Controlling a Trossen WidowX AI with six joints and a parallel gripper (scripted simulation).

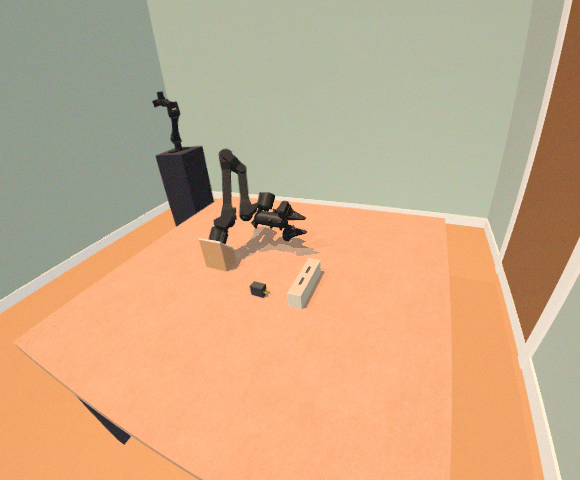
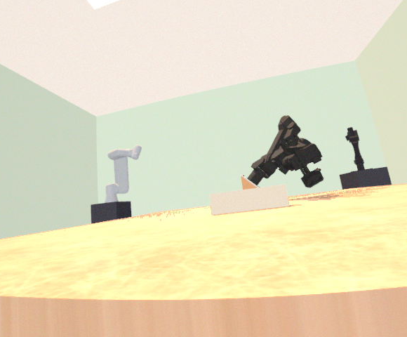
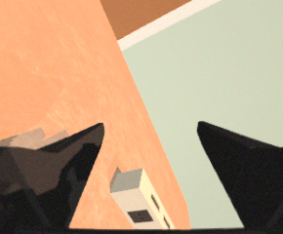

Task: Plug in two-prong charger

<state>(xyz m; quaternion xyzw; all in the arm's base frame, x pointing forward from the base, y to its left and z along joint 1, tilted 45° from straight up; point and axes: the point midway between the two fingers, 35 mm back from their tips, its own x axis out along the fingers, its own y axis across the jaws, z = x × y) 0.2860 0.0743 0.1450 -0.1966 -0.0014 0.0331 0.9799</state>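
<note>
My gripper tip is now 7 cm past the black charger, 29 cm to the left of it and 11 cm above it.
</note>
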